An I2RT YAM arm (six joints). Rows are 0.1 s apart.
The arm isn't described. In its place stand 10 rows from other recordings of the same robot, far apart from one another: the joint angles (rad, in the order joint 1, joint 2, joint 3, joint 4, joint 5, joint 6), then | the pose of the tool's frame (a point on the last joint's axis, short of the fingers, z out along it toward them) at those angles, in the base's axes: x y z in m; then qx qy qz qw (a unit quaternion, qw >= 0).
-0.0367, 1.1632, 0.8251, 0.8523, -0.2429, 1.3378 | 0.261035 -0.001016 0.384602 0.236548 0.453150 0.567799 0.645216
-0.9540, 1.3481, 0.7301, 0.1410, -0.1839, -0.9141 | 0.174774 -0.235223 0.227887 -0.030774 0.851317 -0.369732 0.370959
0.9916, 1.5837, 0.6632, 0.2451, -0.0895, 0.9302 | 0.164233 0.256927 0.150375 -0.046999 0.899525 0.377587 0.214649
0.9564, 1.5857, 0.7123, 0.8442, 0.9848, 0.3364 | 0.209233 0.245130 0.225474 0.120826 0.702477 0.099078 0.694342
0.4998, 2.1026, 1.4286, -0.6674, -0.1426, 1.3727 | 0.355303 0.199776 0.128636 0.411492 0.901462 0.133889 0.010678
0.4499, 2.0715, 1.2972, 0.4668, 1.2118, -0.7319 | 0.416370 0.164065 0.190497 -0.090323 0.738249 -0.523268 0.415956
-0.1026, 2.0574, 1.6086, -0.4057, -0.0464, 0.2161 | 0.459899 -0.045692 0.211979 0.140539 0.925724 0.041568 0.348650
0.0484, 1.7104, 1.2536, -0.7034, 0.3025, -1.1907 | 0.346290 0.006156 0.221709 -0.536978 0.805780 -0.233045 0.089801
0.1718, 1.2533, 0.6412, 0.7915, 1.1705, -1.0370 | 0.260828 0.011981 0.288319 0.045311 0.680572 -0.589683 0.432483
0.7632, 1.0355, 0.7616, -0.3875, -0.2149, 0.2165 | 0.156095 0.159821 0.265251 -0.286482 0.847334 0.290462 0.339978
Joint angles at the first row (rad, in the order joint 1, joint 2, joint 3, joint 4, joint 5, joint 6):
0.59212, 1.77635, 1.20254, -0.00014, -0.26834, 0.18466
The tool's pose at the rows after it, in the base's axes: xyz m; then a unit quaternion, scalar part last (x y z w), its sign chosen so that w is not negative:
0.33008 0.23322 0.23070 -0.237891 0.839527 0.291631 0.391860
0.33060 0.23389 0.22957 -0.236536 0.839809 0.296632 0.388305
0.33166 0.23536 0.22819 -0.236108 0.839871 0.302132 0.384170
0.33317 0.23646 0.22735 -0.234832 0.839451 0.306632 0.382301
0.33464 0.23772 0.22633 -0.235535 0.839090 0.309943 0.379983
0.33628 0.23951 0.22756 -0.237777 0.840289 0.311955 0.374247
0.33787 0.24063 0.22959 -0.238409 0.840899 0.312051 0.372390
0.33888 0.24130 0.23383 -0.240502 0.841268 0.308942 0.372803
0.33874 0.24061 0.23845 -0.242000 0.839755 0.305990 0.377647
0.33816 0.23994 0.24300 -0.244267 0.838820 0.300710 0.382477
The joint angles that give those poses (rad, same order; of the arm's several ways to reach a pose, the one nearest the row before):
0.59115, 1.77953, 1.20717, -0.00198, -0.27548, 0.18943
0.59101, 1.78431, 1.20862, 0.00002, -0.28487, 0.19740
0.59165, 1.79279, 1.21379, 0.00145, -0.29577, 0.20467
0.59116, 1.80070, 1.21931, 0.00551, -0.30371, 0.21144
0.59107, 1.80930, 1.22600, 0.00649, -0.31156, 0.21371
0.59174, 1.81755, 1.24503, -0.01389, -0.32020, 0.21297
0.59169, 1.82256, 1.26127, -0.02893, -0.32219, 0.21219
0.59197, 1.82223, 1.27984, -0.05110, -0.31843, 0.20539
0.59127, 1.81435, 1.28695, -0.06018, -0.31249, 0.19841
0.59151, 1.80570, 1.29386, -0.07248, -0.30259, 0.18833

